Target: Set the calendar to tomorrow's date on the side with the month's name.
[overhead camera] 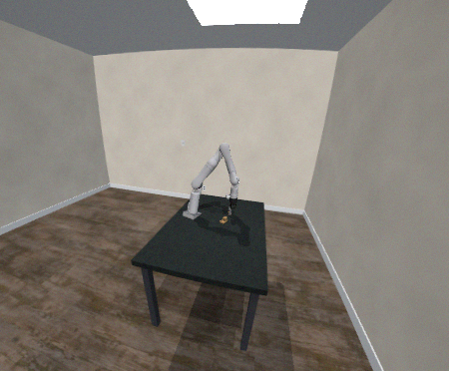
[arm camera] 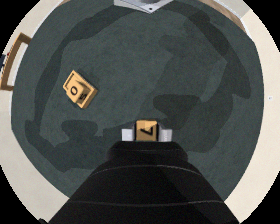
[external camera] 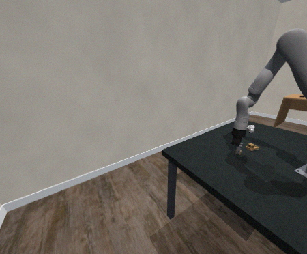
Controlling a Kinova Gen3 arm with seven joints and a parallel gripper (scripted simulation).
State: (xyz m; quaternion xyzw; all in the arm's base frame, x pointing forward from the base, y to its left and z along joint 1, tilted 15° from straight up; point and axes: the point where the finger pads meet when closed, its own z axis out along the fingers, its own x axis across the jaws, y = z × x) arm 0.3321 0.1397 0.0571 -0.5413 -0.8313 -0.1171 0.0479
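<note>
Now: hand 10 mm above the wooden date cube.
</note>
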